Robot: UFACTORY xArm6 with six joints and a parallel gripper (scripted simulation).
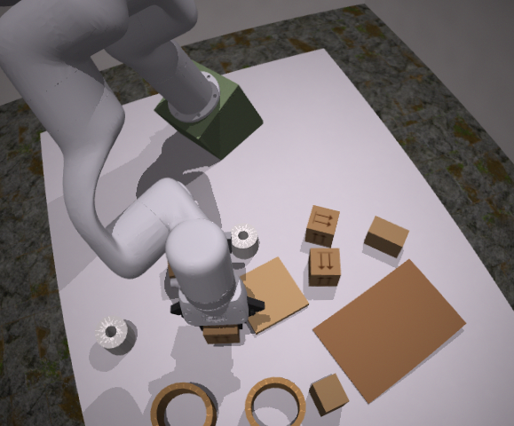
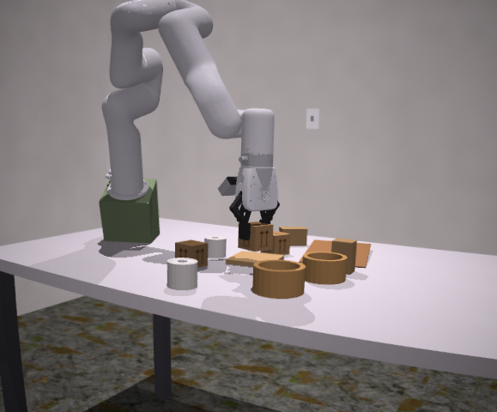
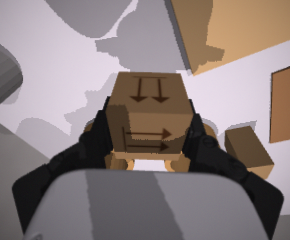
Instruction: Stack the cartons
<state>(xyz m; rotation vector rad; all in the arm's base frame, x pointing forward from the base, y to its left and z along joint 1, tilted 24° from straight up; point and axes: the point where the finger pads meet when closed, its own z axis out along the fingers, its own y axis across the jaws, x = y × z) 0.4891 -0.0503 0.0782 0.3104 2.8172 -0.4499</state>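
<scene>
Now: hand 260 mm to the right of the carton, 150 mm past it and 70 mm above it. The rest, counted from my hand: plain brown box 380 mm to the left, 90 mm behind, 70 mm below.
</scene>
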